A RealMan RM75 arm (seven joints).
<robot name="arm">
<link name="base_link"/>
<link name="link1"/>
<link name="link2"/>
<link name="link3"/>
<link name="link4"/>
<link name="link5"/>
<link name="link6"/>
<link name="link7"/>
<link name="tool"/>
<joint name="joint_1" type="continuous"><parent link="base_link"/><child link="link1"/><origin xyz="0 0 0.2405" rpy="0 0 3.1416"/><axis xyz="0 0 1"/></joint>
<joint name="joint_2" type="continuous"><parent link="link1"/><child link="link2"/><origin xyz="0 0 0" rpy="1.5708 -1.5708 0"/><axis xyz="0 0 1"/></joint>
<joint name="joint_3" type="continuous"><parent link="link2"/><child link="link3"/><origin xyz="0.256 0 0" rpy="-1.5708 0 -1.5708"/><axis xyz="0 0 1"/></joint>
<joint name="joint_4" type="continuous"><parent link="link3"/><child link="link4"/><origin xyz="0 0 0" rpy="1.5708 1.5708 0"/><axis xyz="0 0 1"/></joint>
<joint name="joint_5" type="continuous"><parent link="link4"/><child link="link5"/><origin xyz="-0.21 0 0" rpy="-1.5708 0 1.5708"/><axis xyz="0 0 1"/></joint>
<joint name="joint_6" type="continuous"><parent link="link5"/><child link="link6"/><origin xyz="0 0 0" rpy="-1.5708 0 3.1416"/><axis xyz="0 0 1"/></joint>
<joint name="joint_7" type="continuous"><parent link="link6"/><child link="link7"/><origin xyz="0 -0.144 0" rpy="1.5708 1.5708 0"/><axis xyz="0 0 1"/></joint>
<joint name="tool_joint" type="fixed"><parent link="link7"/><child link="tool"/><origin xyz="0 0 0" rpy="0 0 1.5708"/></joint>
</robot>
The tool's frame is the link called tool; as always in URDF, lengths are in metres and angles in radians. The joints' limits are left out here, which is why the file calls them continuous.
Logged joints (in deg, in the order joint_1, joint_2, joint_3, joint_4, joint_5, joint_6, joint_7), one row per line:
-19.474, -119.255, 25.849, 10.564, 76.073, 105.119, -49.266
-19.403, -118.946, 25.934, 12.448, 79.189, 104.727, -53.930
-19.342, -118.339, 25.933, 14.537, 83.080, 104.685, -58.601
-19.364, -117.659, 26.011, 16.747, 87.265, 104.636, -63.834
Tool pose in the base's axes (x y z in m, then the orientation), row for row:
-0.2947, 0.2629, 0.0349, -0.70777, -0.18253, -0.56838, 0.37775
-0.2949, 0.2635, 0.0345, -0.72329, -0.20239, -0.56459, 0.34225
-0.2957, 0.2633, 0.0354, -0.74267, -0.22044, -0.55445, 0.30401
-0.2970, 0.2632, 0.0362, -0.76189, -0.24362, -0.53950, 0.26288
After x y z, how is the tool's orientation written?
As a quaternion, x y z w.
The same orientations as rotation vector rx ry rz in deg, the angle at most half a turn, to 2 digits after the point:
-103.66, -26.73, -83.25
-107.75, -30.15, -84.11
-112.73, -33.46, -84.16
-118.07, -37.75, -83.61

